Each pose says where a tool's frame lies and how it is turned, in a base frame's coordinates. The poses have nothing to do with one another.
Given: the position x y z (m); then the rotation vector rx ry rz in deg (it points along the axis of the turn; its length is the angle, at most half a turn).
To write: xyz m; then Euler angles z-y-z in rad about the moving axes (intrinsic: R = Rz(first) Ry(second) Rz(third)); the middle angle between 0 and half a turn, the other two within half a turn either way. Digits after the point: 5 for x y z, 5 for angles.
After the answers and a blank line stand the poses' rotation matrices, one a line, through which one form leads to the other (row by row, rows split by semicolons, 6 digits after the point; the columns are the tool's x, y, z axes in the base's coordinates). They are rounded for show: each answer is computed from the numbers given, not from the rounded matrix.
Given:
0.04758 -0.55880 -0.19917 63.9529 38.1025 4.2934
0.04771 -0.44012 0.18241 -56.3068 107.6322 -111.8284
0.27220 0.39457 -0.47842 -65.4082 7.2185 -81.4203
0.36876 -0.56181 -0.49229 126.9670 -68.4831 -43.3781
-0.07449 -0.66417 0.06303 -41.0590 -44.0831 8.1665
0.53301 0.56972 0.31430 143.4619 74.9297 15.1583
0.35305 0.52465 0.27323 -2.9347 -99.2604 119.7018
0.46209 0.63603 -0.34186 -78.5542 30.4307 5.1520
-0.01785 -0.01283 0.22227 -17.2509 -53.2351 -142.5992
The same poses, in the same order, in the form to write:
0.04758 -0.55880 -0.19917 -0.98967 1.29891 1.07729
0.04771 -0.44012 0.18241 -0.89819 1.63518 -1.86217
0.27220 0.39457 -0.47842 0.67156 1.04177 -2.25020
0.36876 -0.56181 -0.49229 -2.89806 2.36937 1.23284
-0.07449 -0.66417 0.06303 2.47034 1.05043 -2.31306
0.53301 0.56972 0.31430 -0.54324 2.78484 1.63570
0.35305 0.52465 0.27323 -1.87498 1.34766 -1.81587
0.46209 0.63603 -0.34186 1.25651 1.46968 -1.14592
-0.01785 -0.01283 0.22227 1.50809 0.72659 2.13484

0.805946 0.266124 0.528800; 0.377128 0.457736 -0.805141; -0.456318 0.848325 0.268548
-0.737717 -0.263097 0.621734; -0.611222 -0.130769 -0.780581; 0.286672 -0.955866 -0.064341
0.235786 0.698321 0.675835; -0.806329 -0.247598 0.537148; 0.542437 -0.671598 0.504697
0.458005 -0.575944 -0.677142; -0.858320 -0.484746 -0.168249; -0.231340 0.658263 -0.716360
0.721523 0.133514 -0.679396; 0.368021 0.757195 0.539644; 0.586485 -0.639398 0.497198
0.567850 0.766924 0.298954; 0.822820 -0.538869 -0.180520; 0.022652 0.348493 -0.937038
-0.909502 -0.295786 -0.292089; 0.341792 -0.132154 -0.930437; 0.236609 -0.946069 0.221292
0.879324 -0.363585 0.307563; -0.242082 0.214899 0.946158; -0.410104 -0.906435 0.100948
-0.868479 0.493974 0.041628; -0.345849 -0.663927 0.663016; 0.355151 0.561418 0.747447

